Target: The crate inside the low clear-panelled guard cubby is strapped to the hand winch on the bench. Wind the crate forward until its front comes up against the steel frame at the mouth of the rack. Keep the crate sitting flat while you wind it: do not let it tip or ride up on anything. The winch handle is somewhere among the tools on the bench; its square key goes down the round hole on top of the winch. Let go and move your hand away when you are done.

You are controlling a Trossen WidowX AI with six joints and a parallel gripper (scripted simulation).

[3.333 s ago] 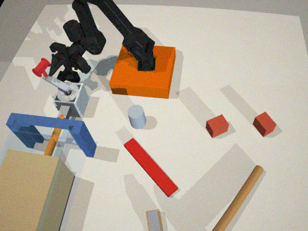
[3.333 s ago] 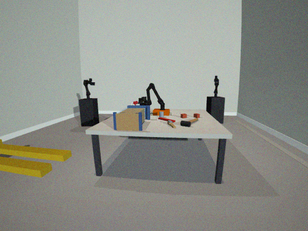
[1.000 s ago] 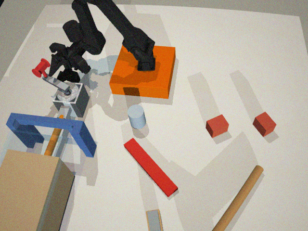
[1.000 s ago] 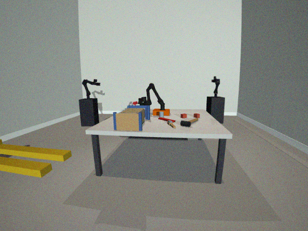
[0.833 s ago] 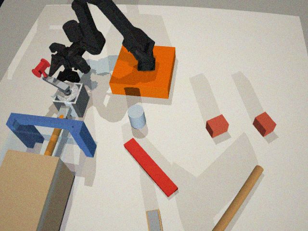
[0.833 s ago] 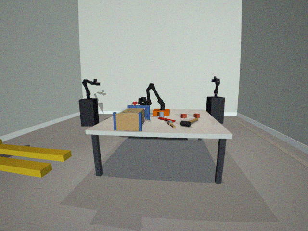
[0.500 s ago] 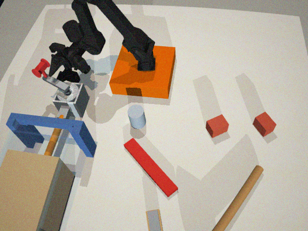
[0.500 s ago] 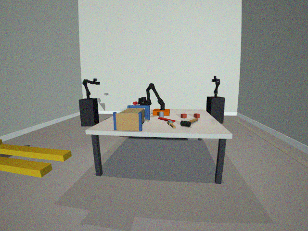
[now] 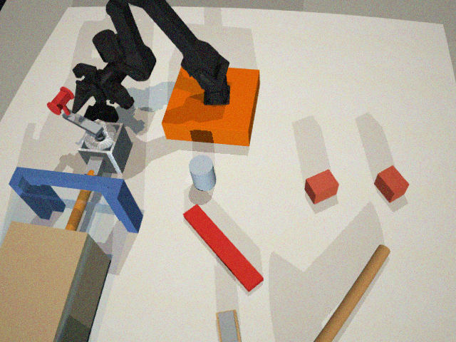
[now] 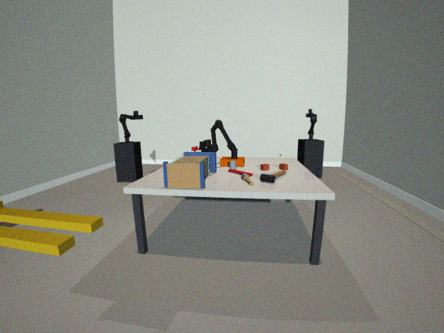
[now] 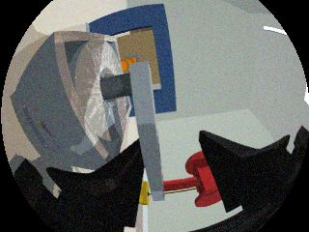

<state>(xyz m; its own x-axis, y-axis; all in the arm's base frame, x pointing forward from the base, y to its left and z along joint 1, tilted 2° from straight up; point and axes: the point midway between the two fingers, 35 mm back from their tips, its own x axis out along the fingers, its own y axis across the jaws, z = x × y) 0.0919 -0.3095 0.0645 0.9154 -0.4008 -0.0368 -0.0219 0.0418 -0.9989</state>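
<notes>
Now: the red knob 40 mm to the right of my gripper tip, 30 mm behind it and 20 mm above it. The rest, counted from my gripper tip: flat red bar 340 mm to the left, 270 mm ahead, 130 mm below; grey winch 100 mm below, 40 mm to the left; winch handle 10 mm to the right, 10 mm below, 10 mm behind.
</notes>
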